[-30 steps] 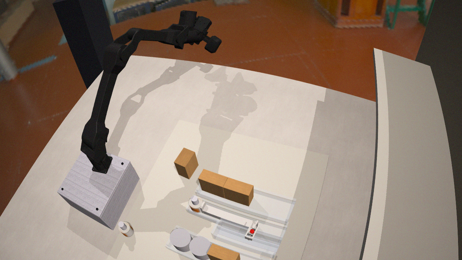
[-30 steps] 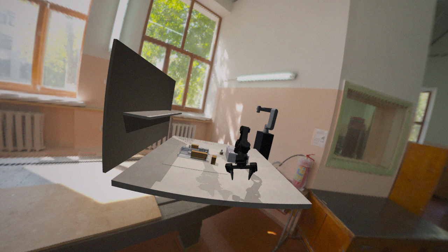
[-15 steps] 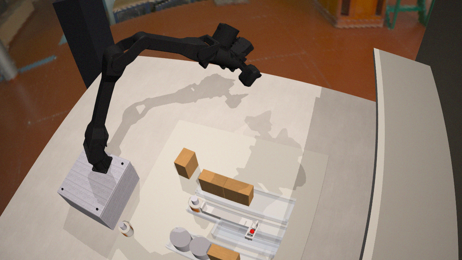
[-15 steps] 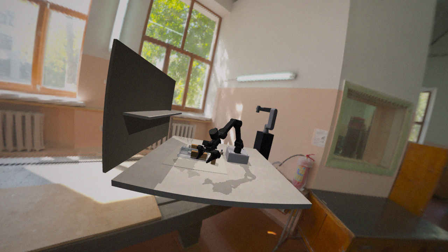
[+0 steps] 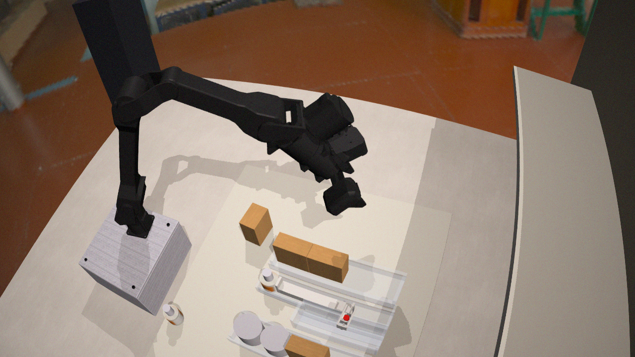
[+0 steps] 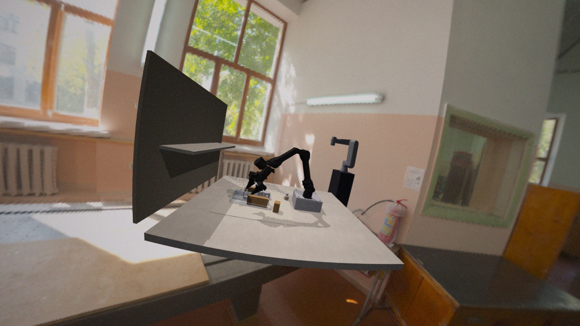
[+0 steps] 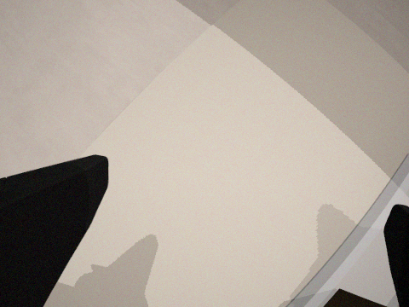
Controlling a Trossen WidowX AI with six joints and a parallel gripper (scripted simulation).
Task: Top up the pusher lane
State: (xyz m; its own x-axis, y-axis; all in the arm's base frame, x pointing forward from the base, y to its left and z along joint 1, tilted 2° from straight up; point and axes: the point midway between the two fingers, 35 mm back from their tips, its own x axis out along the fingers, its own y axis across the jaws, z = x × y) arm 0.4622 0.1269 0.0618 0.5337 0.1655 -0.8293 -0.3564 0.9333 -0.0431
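The red mark is 1 cm ahead of my gripper tip, 25 cm to the right of it and 7 cm below it.
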